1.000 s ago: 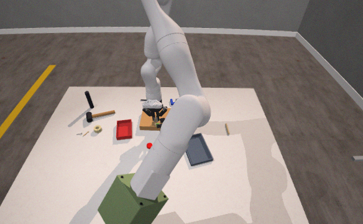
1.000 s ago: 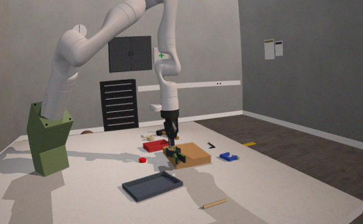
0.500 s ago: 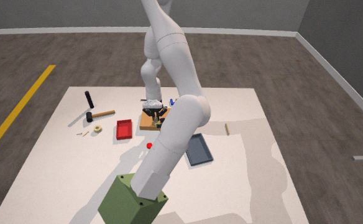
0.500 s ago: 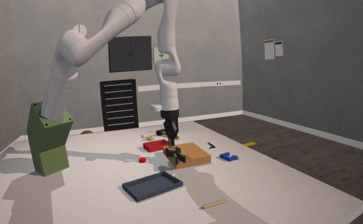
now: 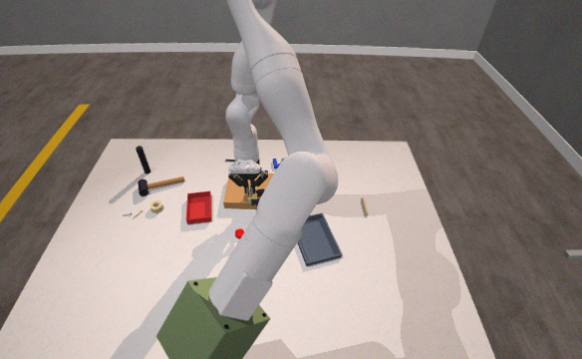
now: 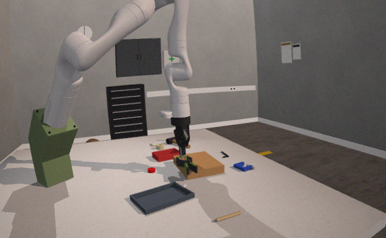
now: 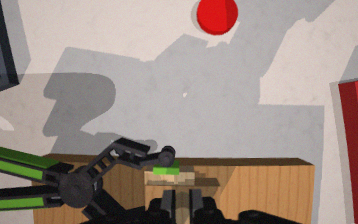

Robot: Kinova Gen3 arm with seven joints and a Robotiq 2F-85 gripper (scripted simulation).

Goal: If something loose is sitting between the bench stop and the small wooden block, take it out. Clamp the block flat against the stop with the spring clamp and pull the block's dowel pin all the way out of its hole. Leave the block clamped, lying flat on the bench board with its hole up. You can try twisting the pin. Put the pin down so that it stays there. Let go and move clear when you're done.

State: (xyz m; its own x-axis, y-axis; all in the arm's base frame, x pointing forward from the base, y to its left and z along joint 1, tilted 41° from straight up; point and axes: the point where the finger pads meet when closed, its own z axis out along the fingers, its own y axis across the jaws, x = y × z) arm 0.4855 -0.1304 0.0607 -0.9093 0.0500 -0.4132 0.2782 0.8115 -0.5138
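Now: the dowel pin 2 cm below my hand. The rest, counted from my hand: wooden bench board (6 cm below, 5 cm ahead, 3 cm to the right); red disc (11 cm behind, 7 cm to the left, 7 cm below); red tray (17 cm to the left, 7 cm below, 3 cm ahead).
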